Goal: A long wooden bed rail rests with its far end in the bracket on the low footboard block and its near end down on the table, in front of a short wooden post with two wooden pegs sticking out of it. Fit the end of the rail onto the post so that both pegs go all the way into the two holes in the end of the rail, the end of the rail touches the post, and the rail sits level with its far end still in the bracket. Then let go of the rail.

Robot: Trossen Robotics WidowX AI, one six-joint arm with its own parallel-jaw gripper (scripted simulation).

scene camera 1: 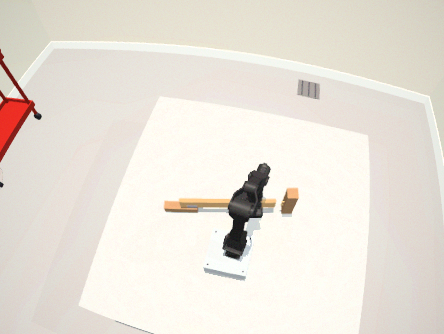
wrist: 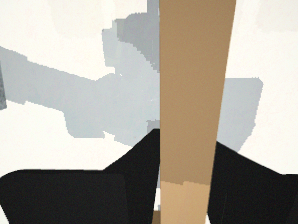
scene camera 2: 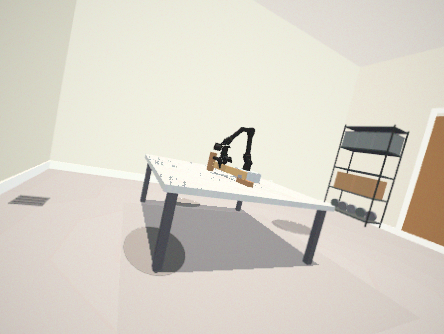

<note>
I see my gripper [wrist: 173,134] and a wooden bed rail [wrist: 194,49].
</note>
